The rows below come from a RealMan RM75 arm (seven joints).
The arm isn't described. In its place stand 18 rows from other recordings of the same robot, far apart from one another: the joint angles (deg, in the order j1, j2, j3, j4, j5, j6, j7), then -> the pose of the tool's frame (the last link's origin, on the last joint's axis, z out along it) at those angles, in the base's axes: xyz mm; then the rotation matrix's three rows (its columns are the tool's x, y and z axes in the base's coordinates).
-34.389, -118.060, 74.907, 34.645, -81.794, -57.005, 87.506 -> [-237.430, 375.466, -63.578], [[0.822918, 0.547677, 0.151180], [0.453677, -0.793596, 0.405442], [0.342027, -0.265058, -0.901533]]
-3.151, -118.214, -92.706, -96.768, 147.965, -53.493, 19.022 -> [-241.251, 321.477, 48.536], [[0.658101, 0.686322, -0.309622], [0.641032, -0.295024, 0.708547], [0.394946, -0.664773, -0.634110]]
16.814, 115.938, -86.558, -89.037, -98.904, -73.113, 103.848 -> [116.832, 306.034, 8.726], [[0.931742, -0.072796, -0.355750], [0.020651, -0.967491, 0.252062], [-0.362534, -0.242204, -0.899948]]
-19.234, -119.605, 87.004, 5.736, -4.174, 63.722, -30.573 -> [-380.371, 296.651, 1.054], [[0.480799, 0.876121, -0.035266], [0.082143, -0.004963, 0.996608], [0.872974, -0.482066, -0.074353]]
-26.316, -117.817, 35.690, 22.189, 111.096, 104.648, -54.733 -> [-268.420, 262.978, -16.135], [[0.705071, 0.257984, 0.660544], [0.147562, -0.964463, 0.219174], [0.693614, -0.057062, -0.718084]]
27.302, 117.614, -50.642, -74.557, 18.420, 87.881, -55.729 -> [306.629, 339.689, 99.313], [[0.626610, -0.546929, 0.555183], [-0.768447, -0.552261, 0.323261], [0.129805, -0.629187, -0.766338]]
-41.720, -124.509, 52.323, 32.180, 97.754, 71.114, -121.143 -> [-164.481, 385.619, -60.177], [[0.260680, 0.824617, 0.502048], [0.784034, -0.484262, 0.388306], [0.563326, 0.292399, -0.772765]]
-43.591, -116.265, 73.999, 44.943, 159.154, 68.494, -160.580 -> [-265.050, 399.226, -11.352], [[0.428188, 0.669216, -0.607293], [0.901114, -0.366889, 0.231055], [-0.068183, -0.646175, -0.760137]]
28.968, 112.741, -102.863, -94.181, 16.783, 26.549, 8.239 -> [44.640, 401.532, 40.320], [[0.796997, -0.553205, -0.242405], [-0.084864, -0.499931, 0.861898], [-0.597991, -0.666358, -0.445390]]
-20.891, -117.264, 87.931, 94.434, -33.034, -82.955, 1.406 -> [-182.324, 325.302, 14.946], [[0.473658, 0.794966, -0.379049], [0.865914, -0.341804, 0.365189], [0.160753, -0.501198, -0.850270]]
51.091, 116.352, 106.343, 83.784, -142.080, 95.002, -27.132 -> [53.562, 387.019, 38.035], [[0.871572, -0.420946, 0.251330], [-0.485516, -0.812280, 0.323225], [0.068090, -0.403739, -0.912337]]
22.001, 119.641, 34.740, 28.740, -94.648, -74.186, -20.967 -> [295.075, 321.323, -15.749], [[0.731719, -0.681606, 0.000009], [0.158757, 0.170442, 0.972495], [-0.662860, -0.711592, 0.232925]]
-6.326, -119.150, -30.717, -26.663, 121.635, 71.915, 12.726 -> [-325.288, 228.584, -61.373], [[0.782159, 0.613948, 0.106276], [-0.018415, -0.147713, 0.988859], [0.622806, -0.775402, -0.104229]]
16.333, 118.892, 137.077, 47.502, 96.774, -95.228, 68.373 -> [265.251, 297.513, 74.059], [[0.651271, -0.409960, -0.638576], [0.051352, -0.815771, 0.576091], [-0.757106, -0.407983, -0.510235]]
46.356, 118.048, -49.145, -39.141, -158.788, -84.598, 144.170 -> [263.098, 366.071, -14.071], [[0.344141, -0.865629, 0.363665], [-0.929106, -0.369813, -0.001038], [0.135387, -0.337526, -0.931529]]
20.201, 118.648, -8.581, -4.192, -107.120, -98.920, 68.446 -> [300.934, 249.514, -15.575], [[0.097395, -0.783147, -0.614161], [-0.334654, -0.606933, 0.720860], [-0.937294, 0.135324, -0.321195]]
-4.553, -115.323, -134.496, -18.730, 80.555, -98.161, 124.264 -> [-355.183, 186.550, 19.368], [[0.489856, 0.718877, 0.493211], [0.225733, -0.651031, 0.724709], [0.842072, -0.243670, -0.481186]]
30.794, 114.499, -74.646, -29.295, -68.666, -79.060, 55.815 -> [214.845, 349.353, -17.822], [[0.763115, -0.222226, -0.606853], [0.027615, -0.926950, 0.374168], [-0.645672, -0.302291, -0.701233]]
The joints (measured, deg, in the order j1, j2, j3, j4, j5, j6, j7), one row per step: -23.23, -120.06, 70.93, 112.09, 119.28, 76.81, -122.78; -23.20, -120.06, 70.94, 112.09, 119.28, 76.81, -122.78; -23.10, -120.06, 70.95, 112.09, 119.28, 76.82, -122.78; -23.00, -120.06, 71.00, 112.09, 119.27, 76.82, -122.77; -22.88, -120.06, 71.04, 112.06, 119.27, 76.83, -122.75; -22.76, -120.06, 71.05, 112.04, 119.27, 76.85, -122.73; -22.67, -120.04, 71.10, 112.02, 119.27, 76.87, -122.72; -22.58, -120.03, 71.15, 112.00, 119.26, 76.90, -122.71; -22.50, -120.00, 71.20, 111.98, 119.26, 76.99, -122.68; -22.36, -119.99, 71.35, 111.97, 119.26, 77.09, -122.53; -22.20, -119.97, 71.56, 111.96, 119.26, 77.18, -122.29; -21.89, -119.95, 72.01, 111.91, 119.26, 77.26, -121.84; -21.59, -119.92, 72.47, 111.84, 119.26, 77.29, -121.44; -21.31, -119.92, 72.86, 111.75, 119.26, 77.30, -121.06; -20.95, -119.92, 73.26, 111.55, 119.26, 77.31, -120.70; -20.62, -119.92, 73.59, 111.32, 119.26, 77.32, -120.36; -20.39, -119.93, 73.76, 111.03, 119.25, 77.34, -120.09; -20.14, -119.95, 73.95, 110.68, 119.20, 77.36, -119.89; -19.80, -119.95, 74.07, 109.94, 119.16, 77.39, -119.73
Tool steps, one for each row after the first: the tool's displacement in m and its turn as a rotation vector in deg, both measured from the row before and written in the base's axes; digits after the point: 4 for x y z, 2 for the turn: -0.0002, 0.0000, 0.0000, -0.01, 0.00, 0.02; -0.0006, -0.0001, -0.0001, -0.02, 0.01, 0.10; -0.0004, -0.0002, -0.0002, -0.04, 0.02, 0.06; -0.0007, -0.0001, -0.0002, -0.05, 0.03, 0.11; -0.0008, -0.0001, -0.0001, -0.03, 0.02, 0.12; -0.0005, -0.0001, -0.0002, -0.06, 0.05, 0.08; -0.0005, -0.0002, -0.0003, -0.08, 0.04, 0.07; -0.0006, -0.0002, -0.0003, -0.11, 0.11, 0.06; -0.0007, -0.0005, -0.0008, -0.17, 0.20, -0.03; -0.0007, -0.0006, -0.0010, -0.18, 0.27, -0.11; -0.0012, -0.0010, -0.0020, -0.33, 0.46, -0.22; -0.0011, -0.0009, -0.0020, -0.32, 0.41, -0.18; -0.0011, -0.0008, -0.0018, -0.27, 0.33, -0.14; -0.0019, -0.0007, -0.0021, -0.35, 0.31, 0.04; -0.0020, -0.0005, -0.0019, -0.32, 0.27, 0.09; -0.0019, -0.0001, -0.0014, -0.26, 0.17, 0.17; -0.0021, -0.0002, -0.0016, -0.35, 0.09, 0.27; -0.0042, 0.0005, -0.0021, -0.51, 0.03, 0.75
